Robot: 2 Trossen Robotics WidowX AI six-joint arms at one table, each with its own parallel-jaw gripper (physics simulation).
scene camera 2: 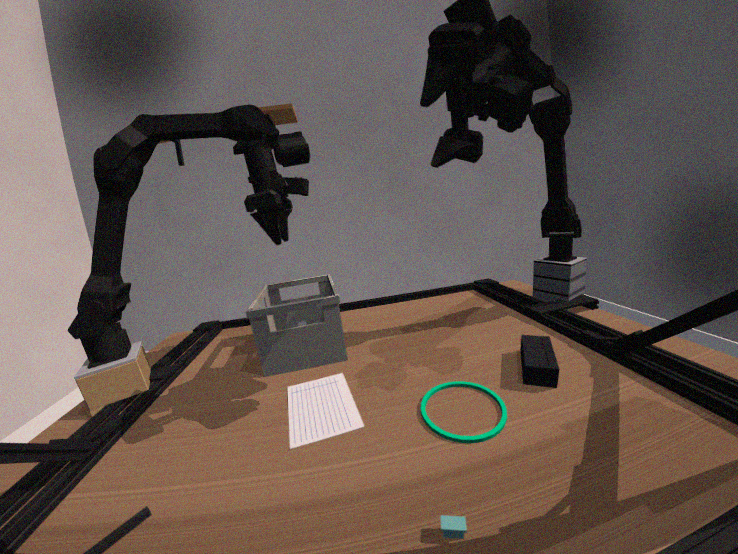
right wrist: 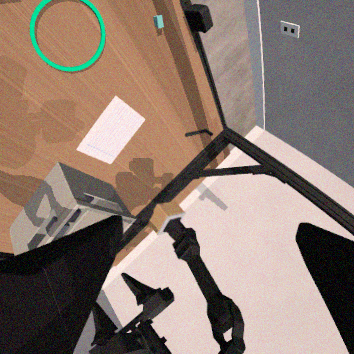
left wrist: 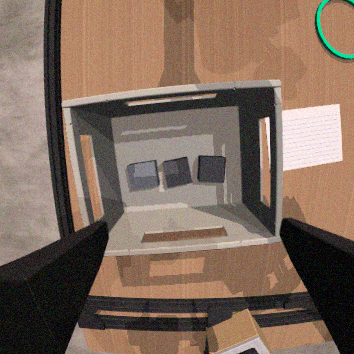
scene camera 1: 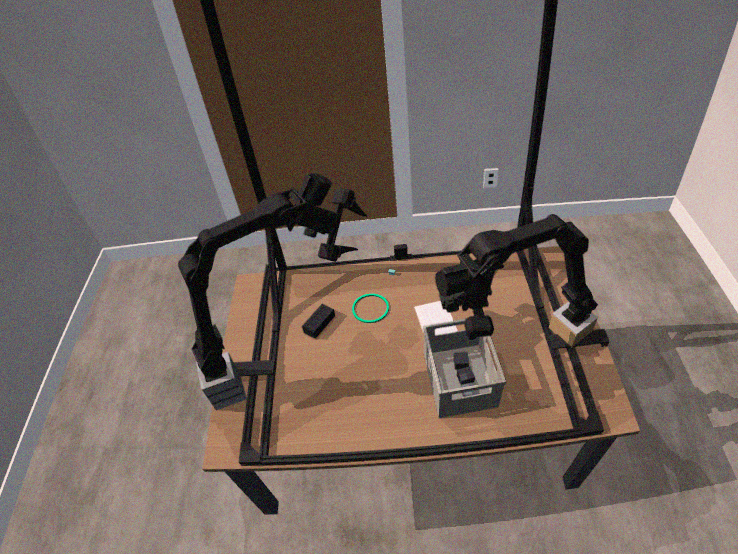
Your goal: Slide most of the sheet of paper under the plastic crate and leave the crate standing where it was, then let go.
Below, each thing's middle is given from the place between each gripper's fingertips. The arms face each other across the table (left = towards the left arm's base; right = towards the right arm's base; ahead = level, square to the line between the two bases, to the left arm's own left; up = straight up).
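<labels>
Lined sheet of paper (scene camera 2: 323, 408): 370 mm below my right hand, 50 mm ahead, 200 mm to the left. Grey plastic crate (scene camera 2: 281, 349): 300 mm below my right hand, 280 mm ahead, 220 mm to the left.
My left hand: 180 mm above the grey plastic crate, 10 mm short of it, 10 mm to the left of it. Lined sheet of paper: 250 mm below my left hand, 220 mm behind, 30 mm to the right.
</labels>
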